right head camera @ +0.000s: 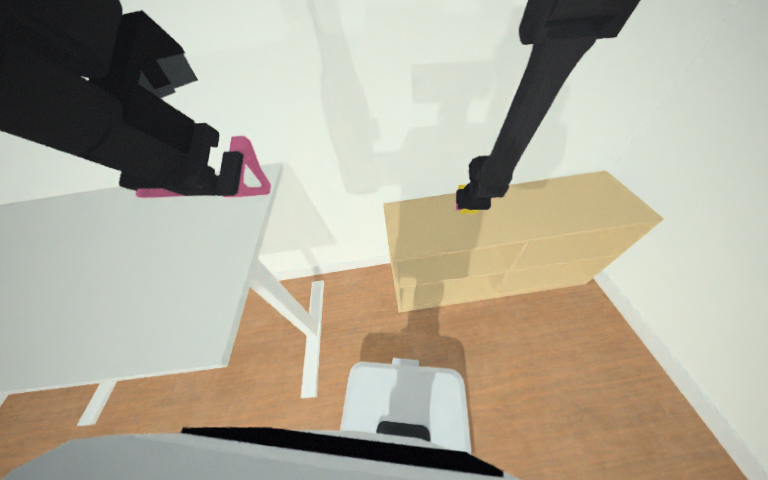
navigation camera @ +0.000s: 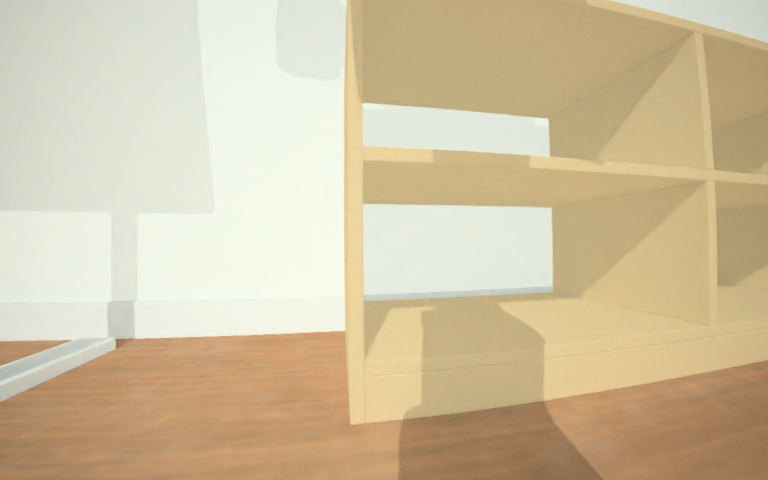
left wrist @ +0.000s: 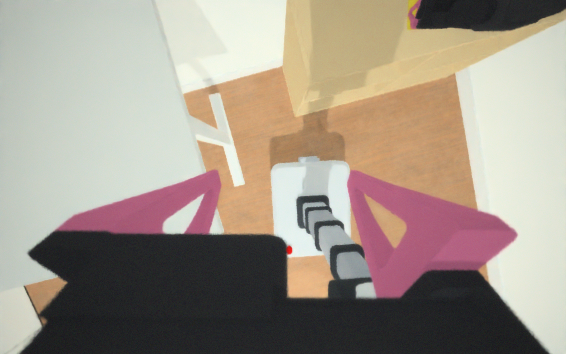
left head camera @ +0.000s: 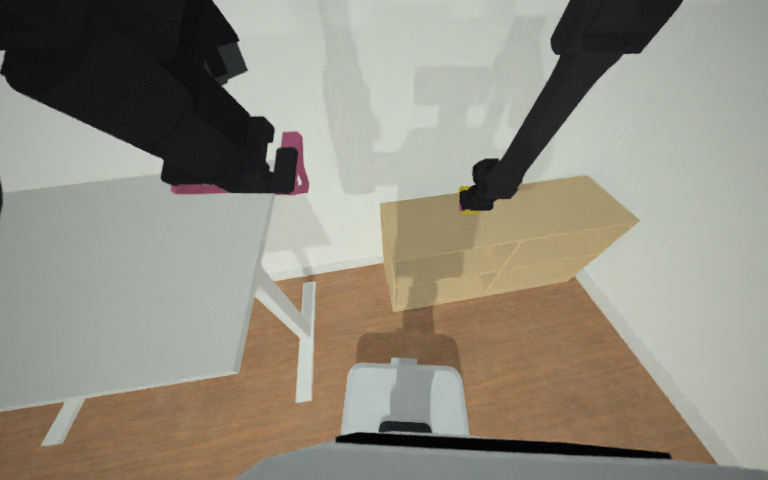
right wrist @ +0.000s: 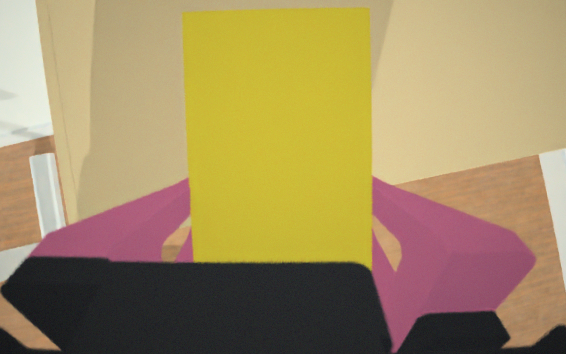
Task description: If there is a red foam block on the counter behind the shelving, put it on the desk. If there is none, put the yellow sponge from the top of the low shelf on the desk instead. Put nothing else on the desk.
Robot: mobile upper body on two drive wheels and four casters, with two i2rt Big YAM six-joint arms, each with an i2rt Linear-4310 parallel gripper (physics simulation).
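Frame: origin at the left arm's base, x ahead, y left, z up, level; centimetres.
Seen in the pictures: left gripper, between the fingertips: [right head camera: 239,189] [left wrist: 283,177] [left head camera: 273,187]; right gripper, between the fingertips: [right head camera: 467,203] [left wrist: 419,11] [left head camera: 468,204] [right wrist: 281,177].
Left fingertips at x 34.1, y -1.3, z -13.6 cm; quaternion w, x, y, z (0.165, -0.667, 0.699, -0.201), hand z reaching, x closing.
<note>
A point is followed by its place in that frame.
The yellow sponge [left head camera: 470,211] @(x 71.9, y -44.9, z -55.3 cm) [right head camera: 468,211] @(x 71.9, y -44.9, z -55.7 cm) [right wrist: 280,100] @(x 78.5, y -45.1, z -51.7 cm) is held between the pink fingers of my right gripper [left head camera: 465,202] @(x 76.1, y -45.2, z -55.9 cm) [right head camera: 463,201] @(x 76.1, y -45.2, z -55.9 cm) [right wrist: 281,177] @(x 76.1, y -45.2, z -55.9 cm), which is shut on it. They show over the top of the low shelf [left head camera: 538,209] @(x 98.6, y -90.1, z -80.0 cm) [right head camera: 555,203] @(x 101.6, y -94.1, z -80.0 cm) [left wrist: 345,45] @(x 81.5, y -32.5, z -80.0 cm) [navigation camera: 353,226] @(x 66.6, y -17.1, z -116.5 cm); the height above it is hard to tell. My left gripper [left wrist: 283,177] @(x 34.1, y -1.3, z -13.6 cm) is open and empty, and shows over the far edge of the grey-white desk [left head camera: 141,283] @(x 35.4, y 48.1, z -46.0 cm) [right head camera: 130,283] @(x 34.1, y 53.1, z -46.0 cm) [left wrist: 85,125] @(x 46.0, y 44.5, z -46.0 cm) in the head views. No red foam block and no counter show.
My light grey base [left head camera: 362,396] @(x 18.5, y -4.2, z -115.0 cm) [right head camera: 365,396] @(x 18.2, y -5.7, z -115.0 cm) [left wrist: 285,200] @(x 8.4, y -5.0, z -115.0 cm) stands between the desk and the shelf. The desk's white leg [left head camera: 304,367] [right head camera: 310,367] [left wrist: 235,165] reaches over the floor. White walls stand behind the shelf and at the right.
</note>
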